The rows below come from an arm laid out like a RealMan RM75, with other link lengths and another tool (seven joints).
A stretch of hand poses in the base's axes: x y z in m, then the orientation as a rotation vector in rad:
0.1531 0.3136 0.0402 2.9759 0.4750 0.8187
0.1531 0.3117 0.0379 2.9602 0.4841 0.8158
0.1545 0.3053 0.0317 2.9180 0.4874 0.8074
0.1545 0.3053 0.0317 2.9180 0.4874 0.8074
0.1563 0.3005 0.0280 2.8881 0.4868 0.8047
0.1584 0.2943 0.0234 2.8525 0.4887 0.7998
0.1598 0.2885 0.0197 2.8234 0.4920 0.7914
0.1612 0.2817 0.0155 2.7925 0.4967 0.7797
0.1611 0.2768 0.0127 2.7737 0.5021 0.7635
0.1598 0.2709 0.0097 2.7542 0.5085 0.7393
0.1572 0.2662 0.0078 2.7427 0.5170 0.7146
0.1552 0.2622 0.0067 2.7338 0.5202 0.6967
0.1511 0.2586 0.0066 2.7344 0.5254 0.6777
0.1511 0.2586 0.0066 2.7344 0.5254 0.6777
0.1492 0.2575 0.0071 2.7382 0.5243 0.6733
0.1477 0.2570 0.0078 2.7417 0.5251 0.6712
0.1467 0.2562 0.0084 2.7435 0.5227 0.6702
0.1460 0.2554 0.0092 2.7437 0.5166 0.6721
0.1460 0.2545 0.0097 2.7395 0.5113 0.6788
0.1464 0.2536 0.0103 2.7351 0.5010 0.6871
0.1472 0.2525 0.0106 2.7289 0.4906 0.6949
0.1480 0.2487 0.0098 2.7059 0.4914 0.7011
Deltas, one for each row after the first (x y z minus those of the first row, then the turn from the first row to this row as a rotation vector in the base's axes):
0.0000 -0.0019 -0.0023 -0.0155 -0.0030 0.0034
0.0014 -0.0083 -0.0085 -0.0568 -0.0113 -0.0013
0.0014 -0.0083 -0.0085 -0.0568 -0.0113 -0.0013
0.0032 -0.0131 -0.0122 -0.0849 -0.0192 -0.0062
0.0053 -0.0193 -0.0168 -0.1190 -0.0276 -0.0103
0.0067 -0.0251 -0.0205 -0.1484 -0.0319 -0.0127
0.0081 -0.0319 -0.0247 -0.1807 -0.0347 -0.0146
0.0080 -0.0368 -0.0275 -0.2036 -0.0307 -0.0145
0.0067 -0.0427 -0.0305 -0.2299 -0.0219 -0.0143
0.0041 -0.0474 -0.0324 -0.2490 -0.0100 -0.0116
0.0021 -0.0514 -0.0335 -0.2632 -0.0015 -0.0116
-0.0020 -0.0550 -0.0336 -0.2691 0.0107 -0.0091
-0.0020 -0.0550 -0.0336 -0.2691 0.0107 -0.0091
-0.0039 -0.0561 -0.0331 -0.2670 0.0146 -0.0097
-0.0054 -0.0566 -0.0324 -0.2645 0.0171 -0.0088
-0.0064 -0.0574 -0.0318 -0.2632 0.0182 -0.0104
-0.0071 -0.0582 -0.0310 -0.2623 0.0169 -0.0145
-0.0071 -0.0591 -0.0305 -0.2639 0.0112 -0.0183
-0.0067 -0.0600 -0.0299 -0.2650 0.0043 -0.0256
-0.0059 -0.0611 -0.0296 -0.2679 -0.0029 -0.0332
-0.0051 -0.0649 -0.0304 -0.2868 -0.0141 -0.0353

